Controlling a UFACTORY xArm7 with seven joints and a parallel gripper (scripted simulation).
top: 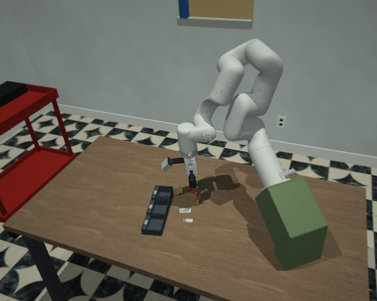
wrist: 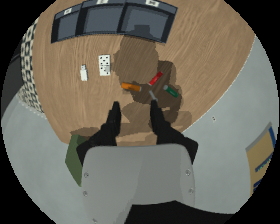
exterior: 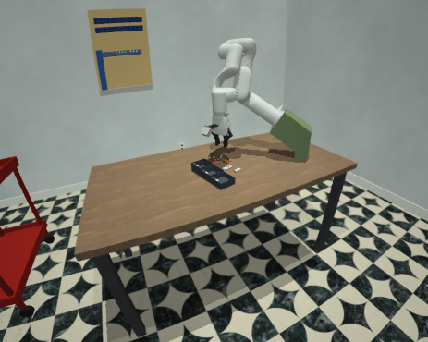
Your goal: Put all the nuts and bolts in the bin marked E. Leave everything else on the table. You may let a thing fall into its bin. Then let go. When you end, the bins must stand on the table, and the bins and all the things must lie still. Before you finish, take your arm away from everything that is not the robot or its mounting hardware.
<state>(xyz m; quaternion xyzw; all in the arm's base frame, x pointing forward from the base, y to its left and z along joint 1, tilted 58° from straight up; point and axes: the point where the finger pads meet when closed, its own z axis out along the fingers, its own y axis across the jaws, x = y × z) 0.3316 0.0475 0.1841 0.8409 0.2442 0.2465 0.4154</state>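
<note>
Now: the grey bolt 11 cm below my hand, 6 cm to the right of it and 4 cm behind it. The rest, counted from my hand: red piece: 12 cm below, 5 cm to the right, 1 cm ahead; white dotted tile: 12 cm below, 8 cm to the left, 2 cm ahead; orange piece: 11 cm below, 2 cm behind.
</note>
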